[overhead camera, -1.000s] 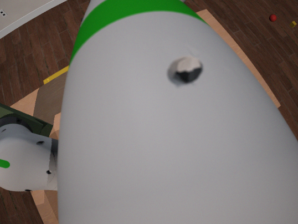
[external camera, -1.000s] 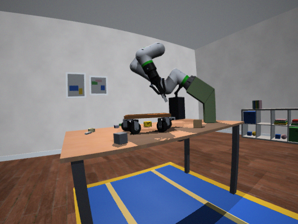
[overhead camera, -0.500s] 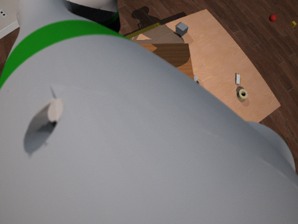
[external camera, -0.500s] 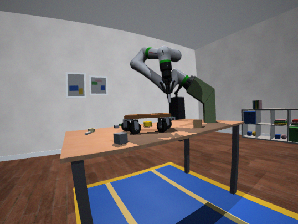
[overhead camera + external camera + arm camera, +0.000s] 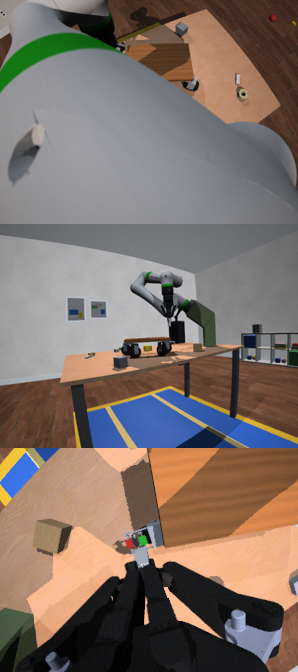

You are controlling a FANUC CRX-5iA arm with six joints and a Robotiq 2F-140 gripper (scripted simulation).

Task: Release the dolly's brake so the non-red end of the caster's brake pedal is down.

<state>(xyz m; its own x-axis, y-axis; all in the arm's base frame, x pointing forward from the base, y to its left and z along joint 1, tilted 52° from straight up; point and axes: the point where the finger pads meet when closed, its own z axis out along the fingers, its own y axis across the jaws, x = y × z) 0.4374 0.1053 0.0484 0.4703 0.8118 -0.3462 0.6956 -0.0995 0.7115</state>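
Right now the caster brake pedal is 10 mm behind my hand, 10 mm to the left of it and 160 mm below it. Also, from my hand: tan cube 140 mm behind, 160 mm to the left, 210 mm below; yellow cylinder 20 mm behind, 280 mm to the right, 220 mm below; grey cube 490 mm ahead, 80 mm to the left, 210 mm below.
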